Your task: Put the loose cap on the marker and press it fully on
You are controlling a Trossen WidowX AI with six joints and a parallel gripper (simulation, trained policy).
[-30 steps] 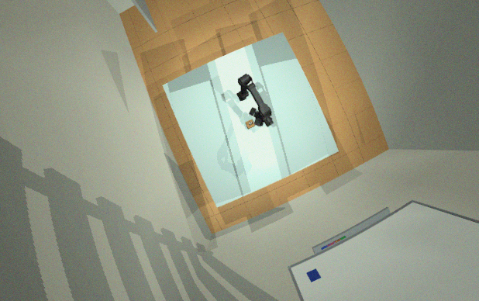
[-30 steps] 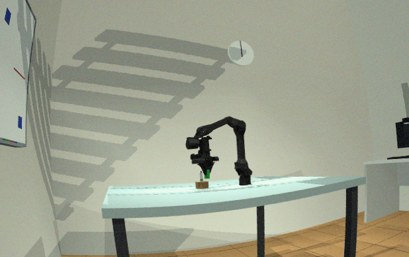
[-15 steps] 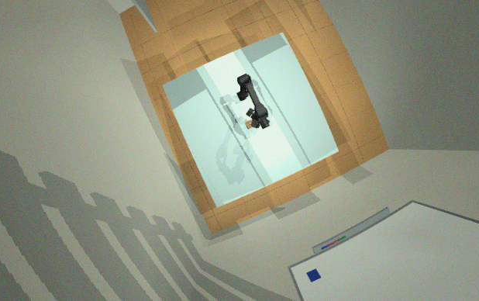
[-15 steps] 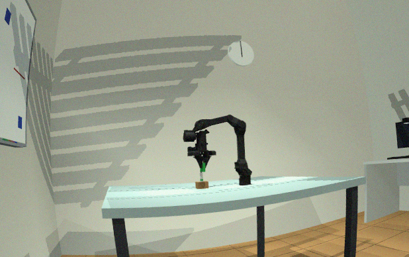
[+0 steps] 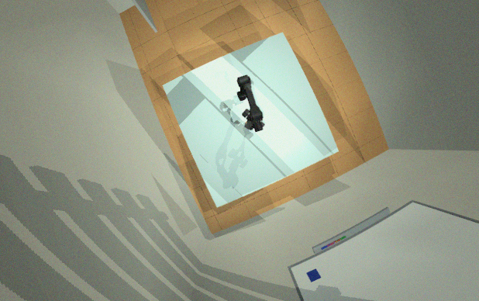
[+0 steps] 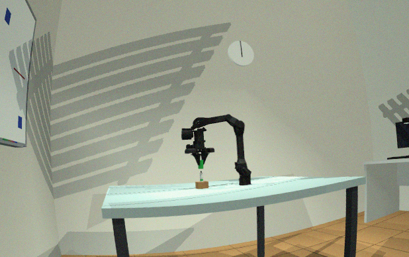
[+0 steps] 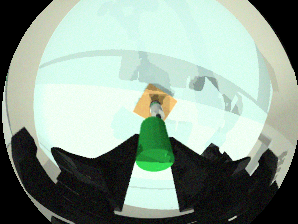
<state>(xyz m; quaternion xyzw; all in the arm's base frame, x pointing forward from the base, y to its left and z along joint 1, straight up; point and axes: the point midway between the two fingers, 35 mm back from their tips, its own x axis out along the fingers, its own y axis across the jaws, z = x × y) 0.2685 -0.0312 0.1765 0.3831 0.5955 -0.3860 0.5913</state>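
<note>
Now: gripper tip 12 cm above the brown holder block and 1 cm to the left of it. Also, from my gripper tip: green cap (1 cm above).
</note>
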